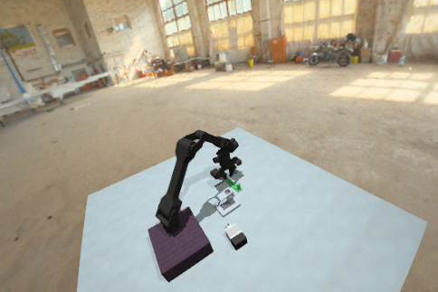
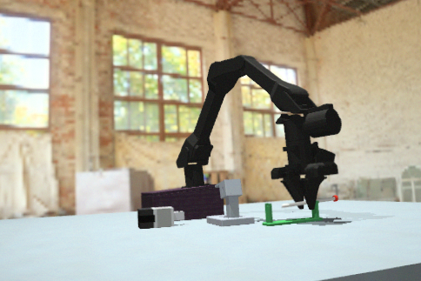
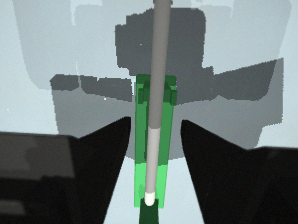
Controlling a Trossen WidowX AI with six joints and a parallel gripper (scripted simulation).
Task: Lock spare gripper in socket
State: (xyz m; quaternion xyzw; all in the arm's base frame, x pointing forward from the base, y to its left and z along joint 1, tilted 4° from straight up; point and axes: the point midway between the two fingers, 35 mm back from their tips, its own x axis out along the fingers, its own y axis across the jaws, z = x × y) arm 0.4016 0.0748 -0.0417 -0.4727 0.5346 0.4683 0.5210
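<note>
The green rack lies 4 cm to the right of my gripper tip. Round my gripper tip: grey mount: 13 cm to the right, 12 cm behind, 2 cm above; spare gripper: 26 cm to the right, 22 cm behind.
</note>
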